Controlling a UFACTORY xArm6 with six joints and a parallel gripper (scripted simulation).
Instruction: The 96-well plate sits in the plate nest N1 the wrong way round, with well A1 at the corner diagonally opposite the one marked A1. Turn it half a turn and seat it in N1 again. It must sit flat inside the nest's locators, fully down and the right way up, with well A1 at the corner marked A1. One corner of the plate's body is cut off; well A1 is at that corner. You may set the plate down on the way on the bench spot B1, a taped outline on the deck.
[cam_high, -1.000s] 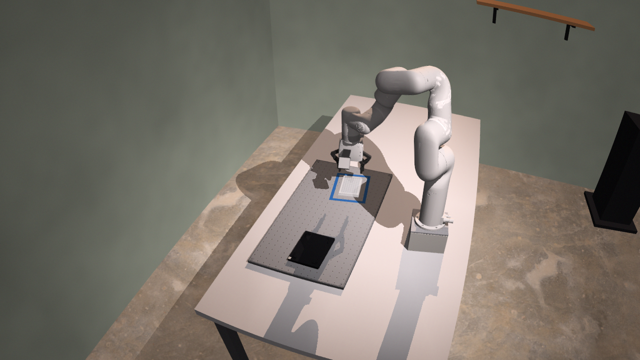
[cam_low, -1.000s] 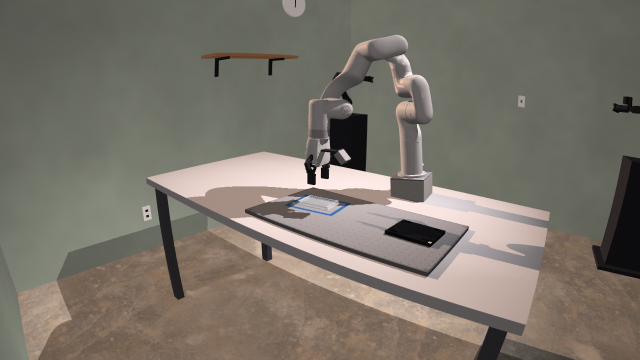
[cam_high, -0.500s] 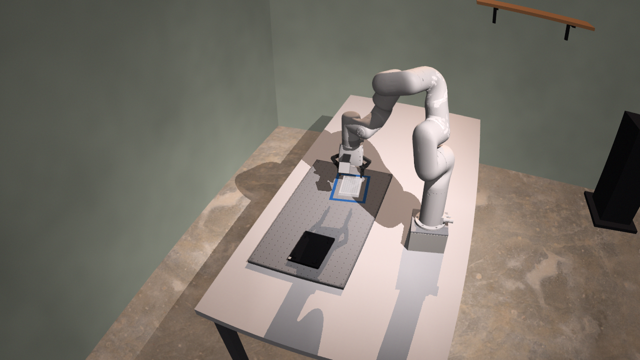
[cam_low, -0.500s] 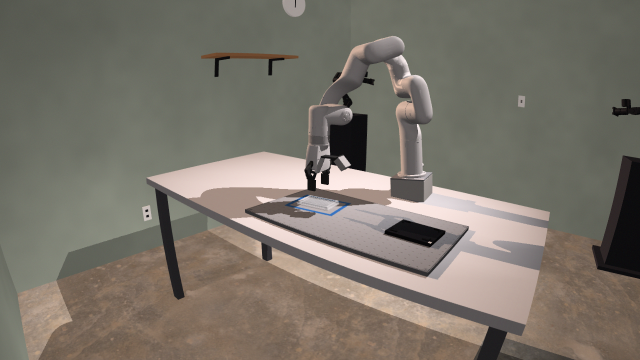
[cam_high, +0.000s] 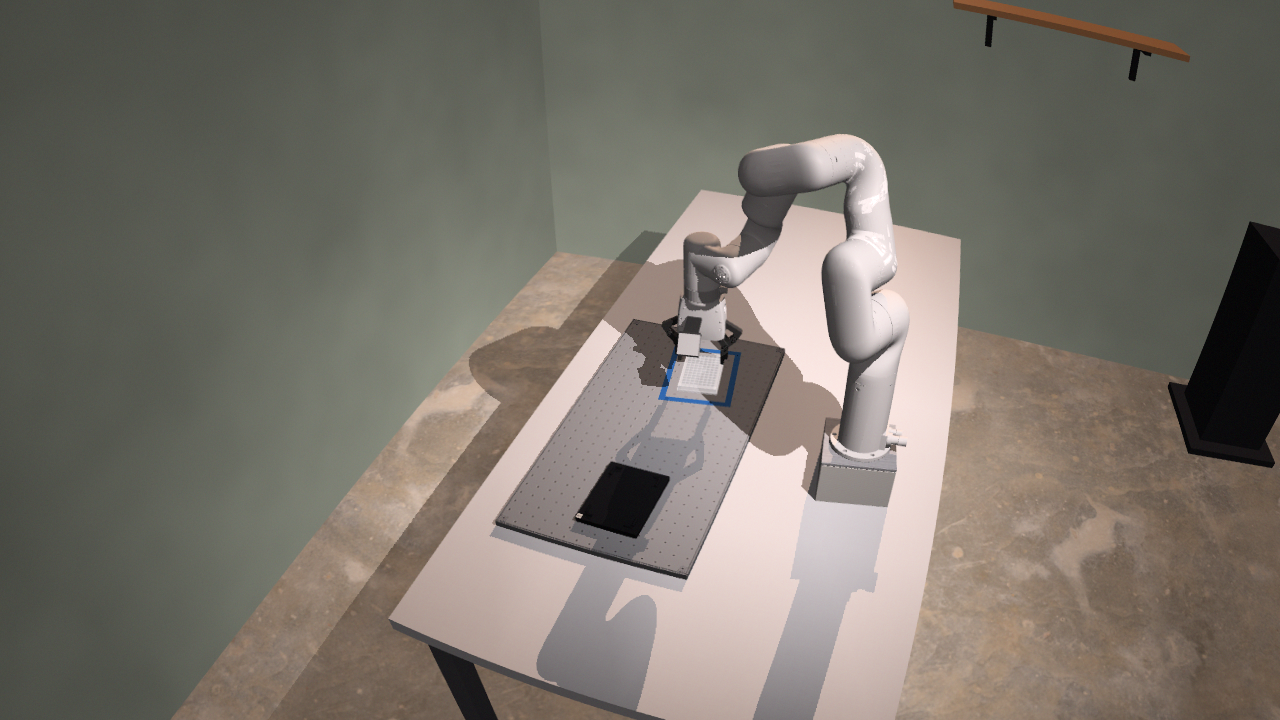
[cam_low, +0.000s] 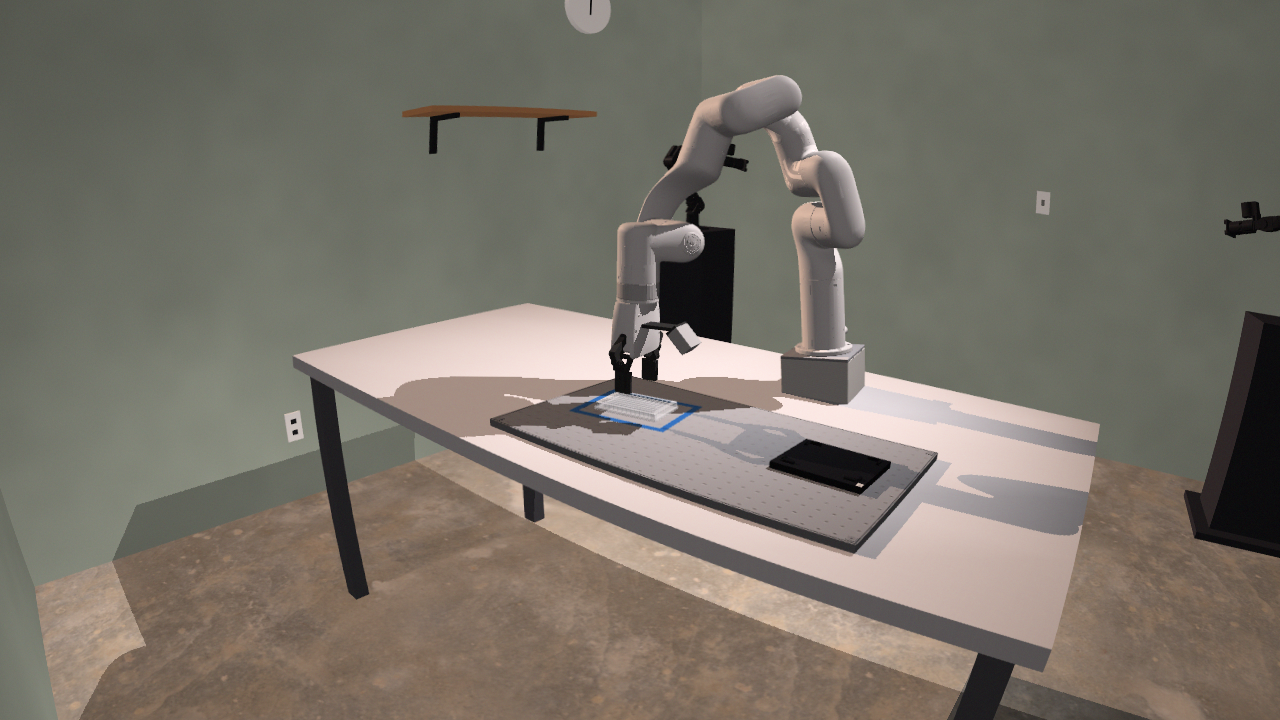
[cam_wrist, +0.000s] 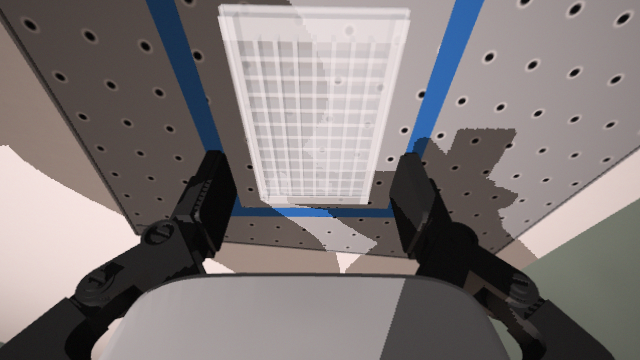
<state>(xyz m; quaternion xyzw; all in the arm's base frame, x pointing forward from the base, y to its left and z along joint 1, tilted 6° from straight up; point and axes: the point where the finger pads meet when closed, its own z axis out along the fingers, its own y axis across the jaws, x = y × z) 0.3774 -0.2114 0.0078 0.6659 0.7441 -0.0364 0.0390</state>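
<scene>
The clear 96-well plate lies 5 cm below my hand. Round my hand: white A1 label (10 cm ahead, 48 cm to the left, 4 cm below); black plate nest N1 (4 cm ahead, 41 cm to the left, 5 cm below).
</scene>
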